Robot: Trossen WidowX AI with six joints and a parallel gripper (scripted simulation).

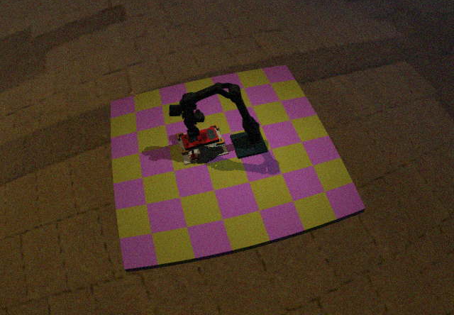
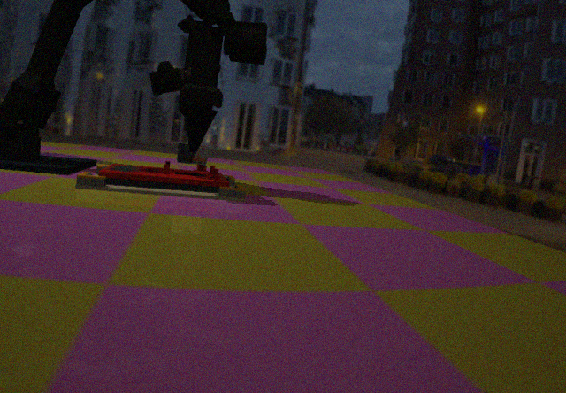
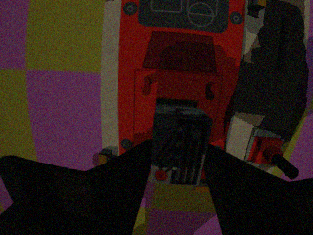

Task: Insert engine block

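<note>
My gripper tip is now 50 mm above the fixture plate, 40 mm past it and 10 mm to the right of it. Round my gripper tip: engine block 10 mm below.
</note>
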